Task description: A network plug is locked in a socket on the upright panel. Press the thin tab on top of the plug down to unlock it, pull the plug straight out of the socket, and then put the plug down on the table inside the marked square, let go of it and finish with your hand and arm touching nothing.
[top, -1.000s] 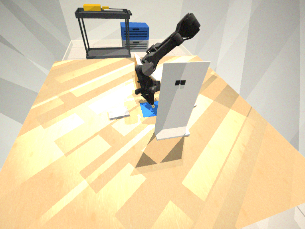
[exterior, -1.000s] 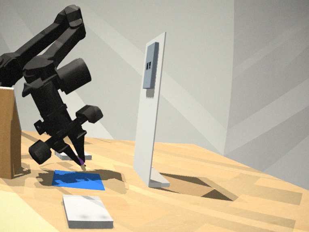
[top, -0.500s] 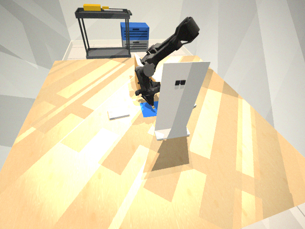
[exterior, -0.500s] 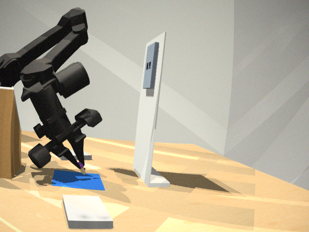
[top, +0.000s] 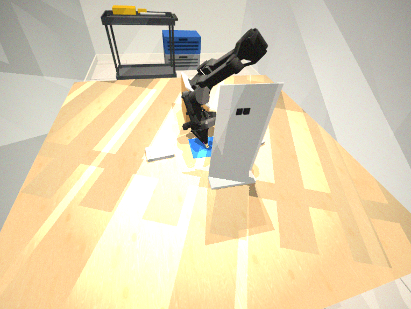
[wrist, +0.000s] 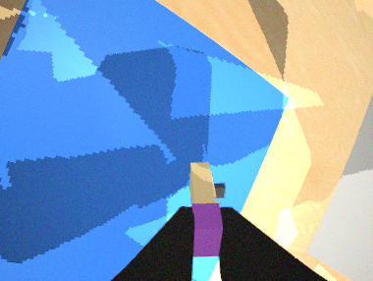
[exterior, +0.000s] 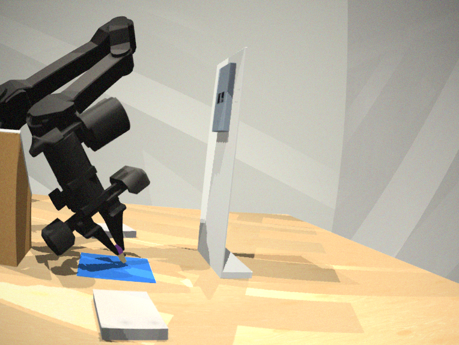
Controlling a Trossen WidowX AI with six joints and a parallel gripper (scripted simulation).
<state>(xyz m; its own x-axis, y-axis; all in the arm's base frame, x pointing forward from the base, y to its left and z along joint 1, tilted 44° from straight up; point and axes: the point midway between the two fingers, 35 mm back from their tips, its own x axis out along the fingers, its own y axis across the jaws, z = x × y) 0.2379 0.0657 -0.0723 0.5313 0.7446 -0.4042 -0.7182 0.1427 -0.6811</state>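
The blue marked square lies 1 cm behind my gripper tip and 3 cm below it. Round my gripper tip: upright panel: 17 cm ahead, 5 cm to the left, 14 cm above; then network plug: right at my gripper tip.
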